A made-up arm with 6 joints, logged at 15 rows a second.
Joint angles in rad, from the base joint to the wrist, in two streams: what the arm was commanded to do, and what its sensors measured. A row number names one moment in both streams.
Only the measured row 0 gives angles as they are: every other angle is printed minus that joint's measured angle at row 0.
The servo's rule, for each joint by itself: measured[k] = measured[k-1] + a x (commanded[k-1-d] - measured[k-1]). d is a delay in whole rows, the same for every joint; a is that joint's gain. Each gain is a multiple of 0.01, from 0.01 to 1. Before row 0 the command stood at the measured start. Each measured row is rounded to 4 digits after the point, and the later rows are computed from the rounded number. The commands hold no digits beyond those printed.
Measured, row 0:
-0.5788, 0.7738, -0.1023, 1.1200, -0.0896, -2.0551
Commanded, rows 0 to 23:
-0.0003, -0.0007, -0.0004, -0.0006, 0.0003, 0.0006
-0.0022, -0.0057, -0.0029, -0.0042, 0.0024, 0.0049
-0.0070, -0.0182, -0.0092, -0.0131, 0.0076, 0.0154
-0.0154, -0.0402, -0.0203, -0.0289, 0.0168, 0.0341
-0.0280, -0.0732, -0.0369, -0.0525, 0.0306, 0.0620
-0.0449, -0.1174, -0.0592, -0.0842, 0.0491, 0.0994
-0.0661, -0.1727, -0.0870, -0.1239, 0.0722, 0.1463
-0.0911, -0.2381, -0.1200, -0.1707, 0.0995, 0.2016
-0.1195, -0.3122, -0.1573, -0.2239, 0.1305, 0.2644
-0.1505, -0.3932, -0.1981, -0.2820, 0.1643, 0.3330
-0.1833, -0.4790, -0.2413, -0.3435, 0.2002, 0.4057
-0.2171, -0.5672, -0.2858, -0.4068, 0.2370, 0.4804
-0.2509, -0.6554, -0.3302, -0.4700, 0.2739, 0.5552
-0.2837, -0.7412, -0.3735, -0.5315, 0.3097, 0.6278
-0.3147, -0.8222, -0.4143, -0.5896, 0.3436, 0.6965
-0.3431, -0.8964, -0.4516, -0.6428, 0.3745, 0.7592
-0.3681, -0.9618, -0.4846, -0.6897, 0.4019, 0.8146
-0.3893, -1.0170, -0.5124, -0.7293, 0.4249, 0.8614
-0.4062, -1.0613, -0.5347, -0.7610, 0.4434, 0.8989
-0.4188, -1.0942, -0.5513, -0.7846, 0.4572, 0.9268
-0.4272, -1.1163, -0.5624, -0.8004, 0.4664, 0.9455
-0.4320, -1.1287, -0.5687, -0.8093, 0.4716, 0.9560
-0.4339, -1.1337, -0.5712, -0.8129, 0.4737, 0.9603
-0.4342, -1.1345, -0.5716, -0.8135, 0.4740, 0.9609
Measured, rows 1 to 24:
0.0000, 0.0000, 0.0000, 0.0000, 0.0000, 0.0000
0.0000, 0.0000, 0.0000, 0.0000, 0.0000, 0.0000
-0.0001, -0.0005, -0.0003, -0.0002, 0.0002, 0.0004
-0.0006, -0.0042, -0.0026, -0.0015, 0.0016, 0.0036
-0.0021, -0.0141, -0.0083, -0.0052, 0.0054, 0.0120
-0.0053, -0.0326, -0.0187, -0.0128, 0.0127, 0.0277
-0.0107, -0.0614, -0.0345, -0.0255, 0.0242, 0.0521
-0.0189, -0.1012, -0.0560, -0.0443, 0.0401, 0.0857
-0.0302, -0.1520, -0.0830, -0.0698, 0.0606, 0.1287
-0.0448, -0.2131, -0.1152, -0.1021, 0.0855, 0.1805
-0.0627, -0.2835, -0.1518, -0.1411, 0.1143, 0.2401
-0.0838, -0.3614, -0.1921, -0.1862, 0.1463, 0.3061
-0.1077, -0.4449, -0.2349, -0.2365, 0.1808, 0.3768
-0.1340, -0.5317, -0.2792, -0.2910, 0.2168, 0.4504
-0.1621, -0.6195, -0.3236, -0.3483, 0.2533, 0.5248
-0.1913, -0.7059, -0.3670, -0.4069, 0.2894, 0.5979
-0.2209, -0.7885, -0.4082, -0.4654, 0.3241, 0.6679
-0.2502, -0.8651, -0.4460, -0.5222, 0.3564, 0.7327
-0.2785, -0.9338, -0.4796, -0.5758, 0.3855, 0.7908
-0.3051, -0.9929, -0.5081, -0.6249, 0.4107, 0.8409
-0.3294, -1.0415, -0.5312, -0.6685, 0.4316, 0.8821
-0.3509, -1.0789, -0.5487, -0.7057, 0.4480, 0.9138
-0.3692, -1.1055, -0.5606, -0.7360, 0.4598, 0.9363
-0.3843, -1.1220, -0.5676, -0.7595, 0.4674, 0.9503
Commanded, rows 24 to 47:
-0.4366, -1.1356, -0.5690, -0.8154, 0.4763, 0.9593
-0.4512, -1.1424, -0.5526, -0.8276, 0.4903, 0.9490
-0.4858, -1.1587, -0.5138, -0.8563, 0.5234, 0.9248
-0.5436, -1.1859, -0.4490, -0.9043, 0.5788, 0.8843
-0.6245, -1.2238, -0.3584, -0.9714, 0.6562, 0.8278
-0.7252, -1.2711, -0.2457, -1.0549, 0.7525, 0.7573
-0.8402, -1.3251, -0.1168, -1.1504, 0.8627, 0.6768
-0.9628, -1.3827, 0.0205, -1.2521, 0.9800, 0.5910
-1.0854, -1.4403, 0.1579, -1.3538, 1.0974, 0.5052
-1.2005, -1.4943, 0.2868, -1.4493, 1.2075, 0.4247
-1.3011, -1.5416, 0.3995, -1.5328, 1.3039, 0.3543
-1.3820, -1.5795, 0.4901, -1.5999, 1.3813, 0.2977
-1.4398, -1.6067, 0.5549, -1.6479, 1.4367, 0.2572
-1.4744, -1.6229, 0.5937, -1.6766, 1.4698, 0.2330
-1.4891, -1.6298, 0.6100, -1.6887, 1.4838, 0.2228
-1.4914, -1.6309, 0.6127, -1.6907, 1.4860, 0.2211
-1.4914, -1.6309, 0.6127, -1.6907, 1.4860, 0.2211
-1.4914, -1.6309, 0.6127, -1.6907, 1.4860, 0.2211
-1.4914, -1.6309, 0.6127, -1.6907, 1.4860, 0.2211
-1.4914, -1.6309, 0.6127, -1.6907, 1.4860, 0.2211
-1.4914, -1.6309, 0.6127, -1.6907, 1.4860, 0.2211
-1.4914, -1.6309, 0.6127, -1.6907, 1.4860, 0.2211
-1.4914, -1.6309, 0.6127, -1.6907, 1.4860, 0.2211
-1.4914, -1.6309, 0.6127, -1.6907, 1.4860, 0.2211
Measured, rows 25 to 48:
-0.3962, -1.1303, -0.5707, -0.7766, 0.4714, 0.9574
-0.4053, -1.1333, -0.5715, -0.7884, 0.4731, 0.9599
-0.4128, -1.1349, -0.5693, -0.7970, 0.4751, 0.9595
-0.4220, -1.1402, -0.5548, -0.8068, 0.4848, 0.9520
-0.4373, -1.1533, -0.5191, -0.8226, 0.5095, 0.9327
-0.4628, -1.1764, -0.4581, -0.8487, 0.5539, 0.8983
-0.5016, -1.2101, -0.3714, -0.8880, 0.6194, 0.8482
-0.5553, -1.2534, -0.2620, -0.9414, 0.7046, 0.7837
-0.6237, -1.3043, -0.1357, -1.0083, 0.8058, 0.7078
-0.7051, -1.3600, 0.0002, -1.0863, 0.9173, 0.6249
-0.7964, -1.4170, 0.1374, -1.1719, 1.0326, 0.5399
-0.8934, -1.4719, 0.2674, -1.2607, 1.1445, 0.4581
-0.9912, -1.5214, 0.3823, -1.3478, 1.2465, 0.3844
-1.0850, -1.5627, 0.4761, -1.4285, 1.3328, 0.3228
-1.1702, -1.5939, 0.5447, -1.4987, 1.3993, 0.2762
-1.2432, -1.6145, 0.5873, -1.5556, 1.4444, 0.2455
-1.3022, -1.6254, 0.6070, -1.5982, 1.4696, 0.2294
-1.3476, -1.6293, 0.6120, -1.6278, 1.4801, 0.2235
-1.3821, -1.6304, 0.6126, -1.6479, 1.4839, 0.2218
-1.4083, -1.6308, 0.6127, -1.6616, 1.4852, 0.2213
-1.4282, -1.6309, 0.6127, -1.6709, 1.4857, 0.2212
-1.4434, -1.6309, 0.6127, -1.6772, 1.4859, 0.2211
-1.4549, -1.6309, 0.6127, -1.6815, 1.4860, 0.2211
-1.4637, -1.6309, 0.6127, -1.6844, 1.4860, 0.2211

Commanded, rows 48 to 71:
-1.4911, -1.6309, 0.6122, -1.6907, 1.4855, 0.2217
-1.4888, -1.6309, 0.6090, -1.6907, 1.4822, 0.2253
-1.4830, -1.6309, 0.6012, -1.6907, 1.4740, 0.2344
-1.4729, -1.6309, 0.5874, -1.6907, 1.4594, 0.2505
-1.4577, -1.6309, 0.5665, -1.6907, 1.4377, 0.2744
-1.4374, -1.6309, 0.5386, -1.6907, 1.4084, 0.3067
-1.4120, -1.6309, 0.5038, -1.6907, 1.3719, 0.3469
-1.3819, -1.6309, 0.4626, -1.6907, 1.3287, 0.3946
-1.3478, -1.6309, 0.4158, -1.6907, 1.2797, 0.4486
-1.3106, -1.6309, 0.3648, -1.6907, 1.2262, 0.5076
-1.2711, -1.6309, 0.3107, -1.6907, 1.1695, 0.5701
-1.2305, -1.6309, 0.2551, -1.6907, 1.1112, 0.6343
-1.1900, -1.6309, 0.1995, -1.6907, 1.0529, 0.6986
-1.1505, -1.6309, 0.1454, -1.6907, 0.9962, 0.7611
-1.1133, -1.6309, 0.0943, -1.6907, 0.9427, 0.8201
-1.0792, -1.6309, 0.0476, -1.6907, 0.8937, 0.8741
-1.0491, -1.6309, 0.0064, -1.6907, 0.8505, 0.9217
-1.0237, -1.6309, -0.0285, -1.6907, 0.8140, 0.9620
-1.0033, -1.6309, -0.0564, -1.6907, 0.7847, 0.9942
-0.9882, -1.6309, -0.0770, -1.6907, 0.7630, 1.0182
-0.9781, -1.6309, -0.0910, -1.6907, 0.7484, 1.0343
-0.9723, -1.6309, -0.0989, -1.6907, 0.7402, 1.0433
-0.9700, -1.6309, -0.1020, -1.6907, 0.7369, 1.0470
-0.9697, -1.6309, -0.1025, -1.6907, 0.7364, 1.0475
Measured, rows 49 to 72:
-1.4703, -1.6309, 0.6127, -1.6864, 1.4860, 0.2211
-1.4754, -1.6309, 0.6127, -1.6878, 1.4860, 0.2211
-1.4792, -1.6309, 0.6123, -1.6887, 1.4857, 0.2215
-1.4815, -1.6309, 0.6094, -1.6893, 1.4835, 0.2242
-1.4819, -1.6309, 0.6023, -1.6897, 1.4774, 0.2314
-1.4797, -1.6309, 0.5893, -1.6900, 1.4659, 0.2450
-1.4744, -1.6309, 0.5695, -1.6902, 1.4479, 0.2659
-1.4655, -1.6309, 0.5426, -1.6904, 1.4226, 0.2949
-1.4527, -1.6309, 0.5088, -1.6905, 1.3902, 0.3318
-1.4357, -1.6309, 0.4686, -1.6906, 1.3508, 0.3764
-1.4146, -1.6309, 0.4227, -1.6906, 1.3053, 0.4277
-1.3896, -1.6309, 0.3723, -1.6906, 1.2547, 0.4844
-1.3612, -1.6309, 0.3187, -1.6906, 1.2002, 0.5452
-1.3298, -1.6309, 0.2634, -1.6906, 1.1432, 0.6085
-1.2962, -1.6309, 0.2078, -1.6906, 1.0854, 0.6725
-1.2612, -1.6309, 0.1535, -1.6906, 1.0283, 0.7354
-1.2257, -1.6309, 0.1020, -1.6906, 0.9735, 0.7955
-1.1905, -1.6309, 0.0547, -1.6906, 0.9224, 0.8513
-1.1566, -1.6309, 0.0127, -1.6906, 0.8764, 0.9013
-1.1247, -1.6309, -0.0231, -1.6906, 0.8365, 0.9444
-1.0956, -1.6309, -0.0521, -1.6906, 0.8033, 0.9798
-1.0698, -1.6309, -0.0738, -1.6906, 0.7775, 1.0071
-1.0478, -1.6309, -0.0888, -1.6906, 0.7589, 1.0264
-1.0297, -1.6309, -0.0976, -1.6906, 0.7469, 1.0384

